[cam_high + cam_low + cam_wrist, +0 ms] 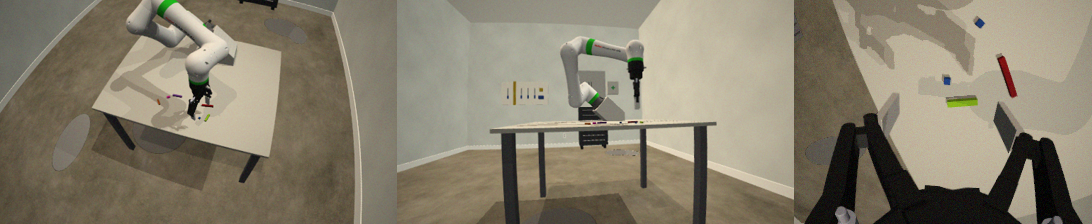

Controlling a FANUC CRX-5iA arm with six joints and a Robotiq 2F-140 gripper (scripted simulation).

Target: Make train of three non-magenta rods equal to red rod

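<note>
Right now my hand is 2 cm past the lime rod, 3 cm to the right of it and 10 cm above it. From my hand the other things lie so: magenta rod 9 cm behind, 25 cm to the right, 10 cm below; purple rod 11 cm behind, 20 cm to the right, 10 cm below; red rod 10 cm behind, 1 cm to the left, 10 cm below.
</note>
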